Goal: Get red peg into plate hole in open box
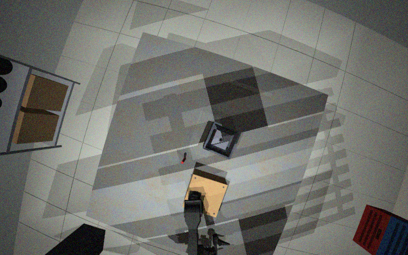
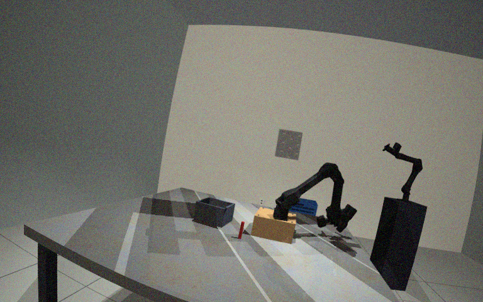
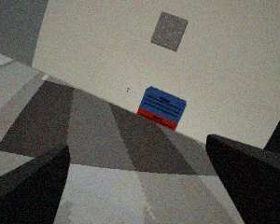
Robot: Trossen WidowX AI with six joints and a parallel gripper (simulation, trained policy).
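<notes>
Right now the red peg is 47 cm ahead of my gripper tip, 38 cm to the left of it and 6 cm below it. Round my gripper tip: plate 63 cm ahead, 20 cm to the left, 5 cm below; dark grey box 63 cm ahead, 20 cm to the left, 7 cm below.
</notes>
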